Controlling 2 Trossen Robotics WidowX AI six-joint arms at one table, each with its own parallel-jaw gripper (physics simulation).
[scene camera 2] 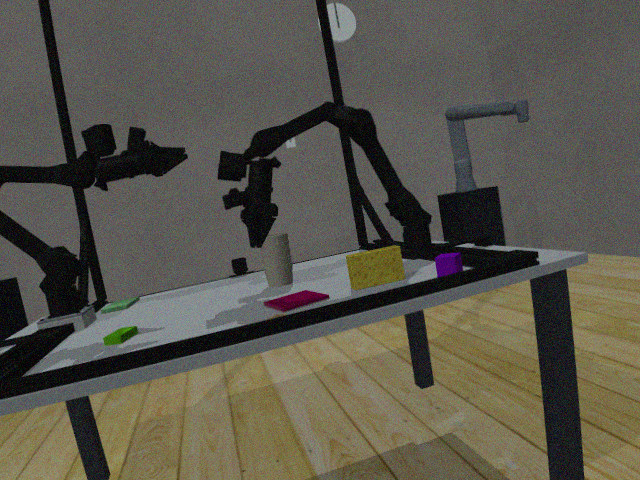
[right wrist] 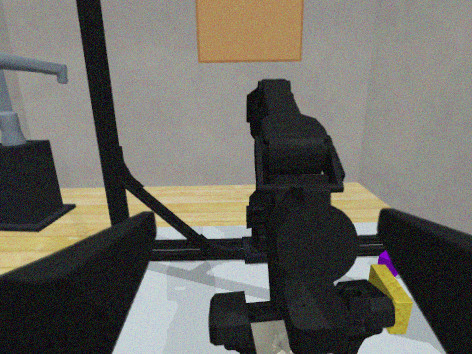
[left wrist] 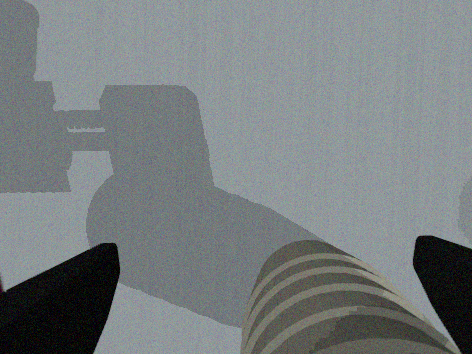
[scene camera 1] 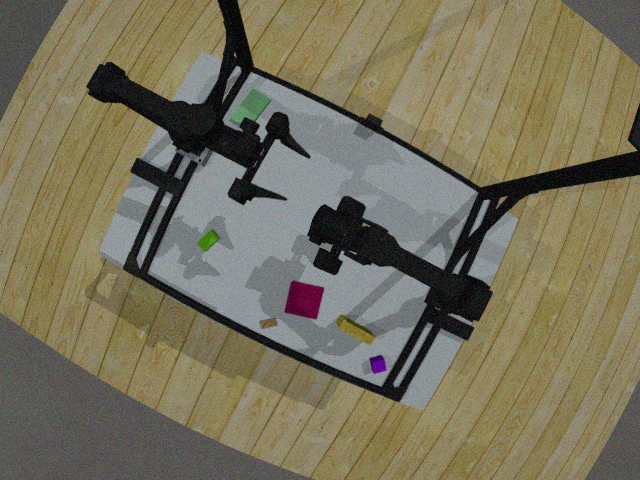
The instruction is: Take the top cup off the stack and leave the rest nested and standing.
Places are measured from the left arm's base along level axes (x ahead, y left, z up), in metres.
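Pixels of known places: left gripper, fingertip midpoint: (scene camera 2: 255,247) (left wrist: 266,253); right gripper, fingertip midpoint: (scene camera 2: 186,153) (right wrist: 266,220) (scene camera 1: 298,178); left arm's base at its link origin: (scene camera 2: 419,246) (right wrist: 262,245); right arm's base at its link origin: (scene camera 2: 66,313) (scene camera 1: 195,142).
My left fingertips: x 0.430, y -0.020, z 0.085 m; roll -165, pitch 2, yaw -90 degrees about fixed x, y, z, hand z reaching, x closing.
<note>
For each thing: its middle in the pictures, then the offset to it from my left fingertips. "pt": a spot on its surface instead. Level surfaces: height alone.
- grey table at its surface level: 0.107 m down
- magenta flat square at a spot on its surface: (scene camera 2: 296,300) (scene camera 1: 300,305) pt 0.022 m back, 0.228 m left, 0.098 m down
- yellow sponge at the middle of its body: (scene camera 2: 375,267) (right wrist: 387,296) (scene camera 1: 355,329) 0.199 m back, 0.226 m left, 0.071 m down
- purple cube at the middle of its body: (scene camera 2: 449,265) (right wrist: 389,263) (scene camera 1: 377,364) 0.321 m back, 0.307 m left, 0.086 m down
- green block at the middle of its body: (scene camera 2: 121,335) (scene camera 1: 208,240) 0.310 m ahead, 0.164 m left, 0.099 m down
- pale green tile at the middle of its body: (scene camera 2: 121,304) (scene camera 1: 250,109) 0.366 m ahead, 0.255 m right, 0.101 m down
- small brown block at the middle of its body: (scene camera 1: 268,323) 0.044 m ahead, 0.319 m left, 0.102 m down
A stack of nested beige cups (scene camera 2: 279,261) (left wrist: 326,302) stands upright on the grey table (scene camera 1: 385,162); it also shows a little in the right wrist view (right wrist: 267,338). In scene camera 1 the left arm hides it. My left gripper (scene camera 1: 330,243) (scene camera 2: 258,240) is open and points down, its fingertips level with the top of the stack. In the left wrist view the stack lies between the wide fingers, nearer the right edge. My right gripper (scene camera 1: 291,175) (scene camera 2: 177,154) (right wrist: 266,220) is open and empty, held high, far from the stack.
A magenta flat square (scene camera 1: 304,299) (scene camera 2: 296,300) lies near the stack. A yellow sponge (scene camera 1: 356,330) (scene camera 2: 375,267) and a purple cube (scene camera 1: 378,364) (scene camera 2: 448,264) stand near the front edge. A green block (scene camera 1: 208,240), a pale green tile (scene camera 1: 251,106) and a small brown block (scene camera 1: 269,323) also lie there.
</note>
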